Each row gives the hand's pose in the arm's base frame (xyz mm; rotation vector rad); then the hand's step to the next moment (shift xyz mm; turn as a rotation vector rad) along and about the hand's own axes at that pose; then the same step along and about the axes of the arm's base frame.
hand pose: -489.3 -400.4 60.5 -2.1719 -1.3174 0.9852
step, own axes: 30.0 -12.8 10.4 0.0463 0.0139 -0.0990
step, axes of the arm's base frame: -6.3 32.4 -9.2 0.0962 0.0356 0.0401
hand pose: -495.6 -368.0 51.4 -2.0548 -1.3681 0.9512
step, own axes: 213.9 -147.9 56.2 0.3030 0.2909 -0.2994
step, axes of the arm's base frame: -75.3 255.0 11.0 0.4777 0.1649 -0.1031
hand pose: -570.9 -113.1 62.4 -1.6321 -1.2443 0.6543
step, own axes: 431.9 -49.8 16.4 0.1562 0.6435 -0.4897
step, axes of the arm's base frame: 111.7 410.2 92.4 0.7375 -0.0523 -0.3628
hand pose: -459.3 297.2 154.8 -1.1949 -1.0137 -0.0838
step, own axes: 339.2 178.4 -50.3 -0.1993 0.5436 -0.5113
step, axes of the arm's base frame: 324.5 183.1 103.0 0.4898 -0.2668 -0.5343
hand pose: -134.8 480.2 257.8 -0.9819 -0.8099 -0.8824
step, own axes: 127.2 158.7 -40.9 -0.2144 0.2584 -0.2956
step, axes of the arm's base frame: 201.6 -23.1 43.2 0.1921 -0.1461 -0.3767
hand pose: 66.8 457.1 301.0 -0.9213 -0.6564 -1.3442
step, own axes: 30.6 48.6 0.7 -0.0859 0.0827 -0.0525
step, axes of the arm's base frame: 52.2 -16.3 17.6 0.0636 -0.0018 -0.1137
